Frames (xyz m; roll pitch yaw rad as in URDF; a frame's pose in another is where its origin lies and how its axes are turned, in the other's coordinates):
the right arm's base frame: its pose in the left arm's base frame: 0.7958 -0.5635 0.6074 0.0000 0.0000 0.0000
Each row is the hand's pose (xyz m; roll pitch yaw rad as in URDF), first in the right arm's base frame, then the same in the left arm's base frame.
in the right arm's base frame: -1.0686 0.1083 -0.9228 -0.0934 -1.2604 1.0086
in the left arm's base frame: -0.2728 -0.4552 -0.3154 -0.0934 -1.2604 1.0086
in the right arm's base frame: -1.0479 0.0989 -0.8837 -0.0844 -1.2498 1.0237
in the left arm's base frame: -0.2521 -0.4646 -0.2763 -0.0844 -1.2498 1.0237
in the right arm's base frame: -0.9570 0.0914 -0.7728 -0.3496 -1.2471 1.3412
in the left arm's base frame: -0.1612 -0.4721 -0.1654 -0.3496 -1.2471 1.3412
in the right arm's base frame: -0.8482 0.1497 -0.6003 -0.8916 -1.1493 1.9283
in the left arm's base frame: -0.0524 -0.4138 0.0071 -0.8916 -1.1493 1.9283
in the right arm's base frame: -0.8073 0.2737 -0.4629 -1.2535 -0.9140 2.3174
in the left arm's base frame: -0.0115 -0.2898 0.1445 -1.2535 -0.9140 2.3174
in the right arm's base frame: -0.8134 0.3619 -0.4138 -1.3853 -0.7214 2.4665
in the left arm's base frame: -0.0176 -0.2016 0.1936 -1.3853 -0.7214 2.4665
